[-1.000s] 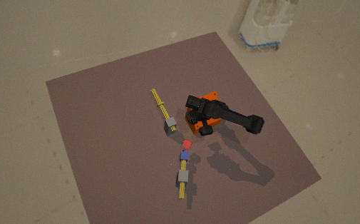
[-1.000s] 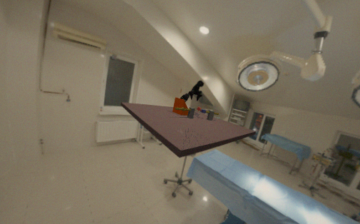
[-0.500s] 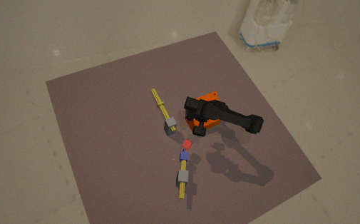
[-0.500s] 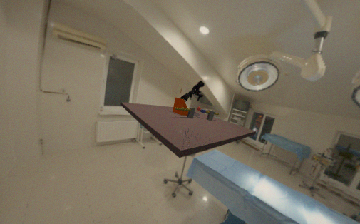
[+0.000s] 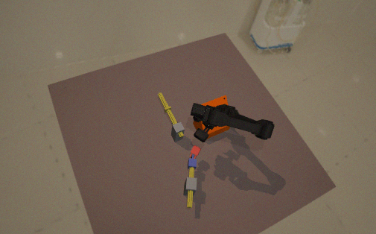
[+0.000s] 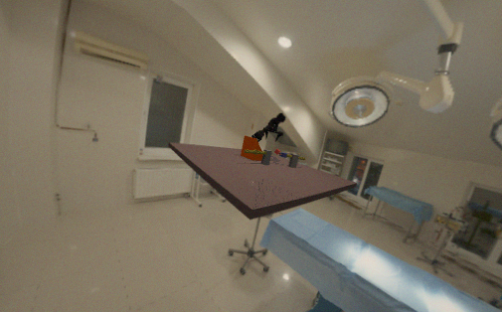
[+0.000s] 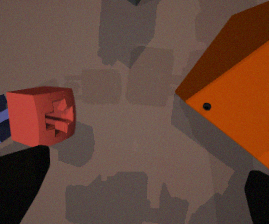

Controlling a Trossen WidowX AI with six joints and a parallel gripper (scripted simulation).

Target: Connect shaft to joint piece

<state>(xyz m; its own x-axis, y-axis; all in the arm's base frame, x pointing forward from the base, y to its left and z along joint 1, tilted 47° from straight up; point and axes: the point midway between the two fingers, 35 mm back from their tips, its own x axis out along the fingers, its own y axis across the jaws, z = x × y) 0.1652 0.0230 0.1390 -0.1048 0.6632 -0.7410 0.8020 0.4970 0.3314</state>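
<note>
The red square joint piece lies 7 cm ahead of my gripper tip, 6 cm to the left of it and 9 cm below it.
</note>
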